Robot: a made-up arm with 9 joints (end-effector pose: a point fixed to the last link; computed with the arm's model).
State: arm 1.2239 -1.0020 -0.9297 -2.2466 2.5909 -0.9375 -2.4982 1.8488 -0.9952
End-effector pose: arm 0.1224 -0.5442 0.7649 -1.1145 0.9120 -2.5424
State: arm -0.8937 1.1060 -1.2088 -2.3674 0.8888 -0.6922 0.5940 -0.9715 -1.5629
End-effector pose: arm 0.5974 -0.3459 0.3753 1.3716 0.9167 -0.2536
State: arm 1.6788 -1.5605 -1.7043 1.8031 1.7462 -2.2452 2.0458 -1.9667 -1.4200
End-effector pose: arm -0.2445 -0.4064 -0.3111 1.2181 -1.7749 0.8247
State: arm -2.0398 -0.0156 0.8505 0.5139 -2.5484 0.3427 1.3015 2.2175 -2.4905
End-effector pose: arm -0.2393 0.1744 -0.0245 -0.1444 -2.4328 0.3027
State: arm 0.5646 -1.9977 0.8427 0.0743 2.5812 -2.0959 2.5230 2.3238 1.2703
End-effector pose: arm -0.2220 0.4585 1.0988 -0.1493 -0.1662 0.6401
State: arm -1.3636 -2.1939 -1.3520 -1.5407 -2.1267 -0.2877 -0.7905 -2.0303 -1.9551
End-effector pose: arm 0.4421 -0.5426 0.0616 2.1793 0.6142 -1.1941
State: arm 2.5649 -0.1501 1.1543 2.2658 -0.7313 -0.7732 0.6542 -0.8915 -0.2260
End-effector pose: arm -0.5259 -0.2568 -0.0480 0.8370 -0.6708 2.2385
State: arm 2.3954 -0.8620 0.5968 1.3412 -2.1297 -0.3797 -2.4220 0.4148 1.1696
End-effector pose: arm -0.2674 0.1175 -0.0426 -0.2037 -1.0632 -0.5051
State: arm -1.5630 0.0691 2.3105 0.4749 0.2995 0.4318 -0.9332 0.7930 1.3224
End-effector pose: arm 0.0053 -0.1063 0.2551 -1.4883 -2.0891 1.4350
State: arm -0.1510 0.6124 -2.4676 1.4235 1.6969 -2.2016 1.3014 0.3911 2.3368
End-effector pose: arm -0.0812 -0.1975 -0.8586 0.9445 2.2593 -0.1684
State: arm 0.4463 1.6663 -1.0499 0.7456 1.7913 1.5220 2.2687 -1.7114 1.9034
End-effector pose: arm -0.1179 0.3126 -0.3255 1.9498 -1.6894 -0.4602
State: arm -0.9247 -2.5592 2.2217 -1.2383 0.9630 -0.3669 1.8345 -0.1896 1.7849
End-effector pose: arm -0.4961 0.1901 0.0764 -0.0277 -1.9203 -1.4609
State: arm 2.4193 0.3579 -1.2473 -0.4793 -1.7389 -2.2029 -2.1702 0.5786 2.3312
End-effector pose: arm -0.1581 -0.1010 0.6848 -1.9543 0.0116 0.2577
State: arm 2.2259 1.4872 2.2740 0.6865 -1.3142 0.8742 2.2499 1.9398 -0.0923
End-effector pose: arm 0.1486 -0.3276 -0.2324 1.3714 1.4078 -0.2449
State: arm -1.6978 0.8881 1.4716 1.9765 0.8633 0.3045 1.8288 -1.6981 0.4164
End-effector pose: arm 0.0546 -0.1319 0.2654 -0.8189 1.1308 1.0663
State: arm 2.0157 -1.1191 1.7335 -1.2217 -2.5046 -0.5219 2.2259 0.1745 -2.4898
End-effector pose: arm -0.4902 -0.1779 0.3339 0.1708 0.8012 -2.4361
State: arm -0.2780 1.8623 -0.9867 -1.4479 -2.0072 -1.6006 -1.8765 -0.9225 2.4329
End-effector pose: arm 0.6965 0.4124 0.5612 -0.4222 0.5064 -1.5675
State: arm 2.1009 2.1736 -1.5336 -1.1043 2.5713 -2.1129 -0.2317 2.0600 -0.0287
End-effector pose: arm 0.0112 0.1413 0.9998 2.4709 -0.7132 1.0949
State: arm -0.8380 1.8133 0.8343 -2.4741 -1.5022 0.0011 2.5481 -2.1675 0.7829
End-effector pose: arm 0.1290 -0.5701 -0.1845 2.0385 -0.2142 0.7356
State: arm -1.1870 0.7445 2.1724 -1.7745 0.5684 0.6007 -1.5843 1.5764 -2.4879
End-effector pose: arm -0.4525 0.0533 -0.3297 -1.8702 1.0990 2.0749
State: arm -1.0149 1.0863 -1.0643 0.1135 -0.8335 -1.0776 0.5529 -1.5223 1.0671
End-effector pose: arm -0.4932 0.0613 0.1248 -0.5087 0.2417 -1.6610
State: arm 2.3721 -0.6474 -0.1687 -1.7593 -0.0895 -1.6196 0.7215 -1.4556 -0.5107
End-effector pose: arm 0.1592 -0.1641 0.5820 0.9032 -1.1428 -1.8478
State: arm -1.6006 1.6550 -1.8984 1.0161 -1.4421 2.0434 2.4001 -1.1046 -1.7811
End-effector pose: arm 0.0994 -0.4724 0.3497 0.6763 0.9363 0.2330
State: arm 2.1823 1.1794 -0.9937 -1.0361 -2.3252 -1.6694 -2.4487 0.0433 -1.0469
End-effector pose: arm 0.5034 0.2234 0.7596 -0.5857 1.0537 -0.9455
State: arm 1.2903 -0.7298 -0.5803 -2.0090 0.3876 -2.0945 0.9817 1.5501 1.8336
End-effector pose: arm 1.0110 -0.3933 0.4269 1.0665 0.3007 0.8692
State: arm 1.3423 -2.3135 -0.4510 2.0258 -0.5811 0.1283 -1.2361 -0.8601 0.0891
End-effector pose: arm -0.3874 0.1797 -0.0108 2.1106 0.1681 -0.0121
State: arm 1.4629 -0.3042 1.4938 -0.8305 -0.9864 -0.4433 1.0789 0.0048 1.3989
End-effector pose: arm -0.6067 -0.1617 -0.2378 1.1832 1.9076 -0.8225
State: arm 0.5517 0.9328 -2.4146 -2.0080 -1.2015 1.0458 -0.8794 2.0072 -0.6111
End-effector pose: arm 0.1328 -0.2034 -0.3314 -0.0109 1.6481 -0.7778
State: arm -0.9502 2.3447 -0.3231 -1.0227 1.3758 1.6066 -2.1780 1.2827 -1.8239
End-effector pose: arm -0.8274 0.0516 0.4995 -0.1930 -1.7390 0.7002
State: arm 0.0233 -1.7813 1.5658 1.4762 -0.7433 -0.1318 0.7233 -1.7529 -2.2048
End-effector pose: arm 0.0839 0.8802 0.6275 -0.7254 0.1734 -0.0437
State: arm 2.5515 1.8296 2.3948 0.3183 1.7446 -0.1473 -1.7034 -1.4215 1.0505
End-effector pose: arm 0.2405 0.4284 0.1182 -2.1108 -0.8072 -1.5854
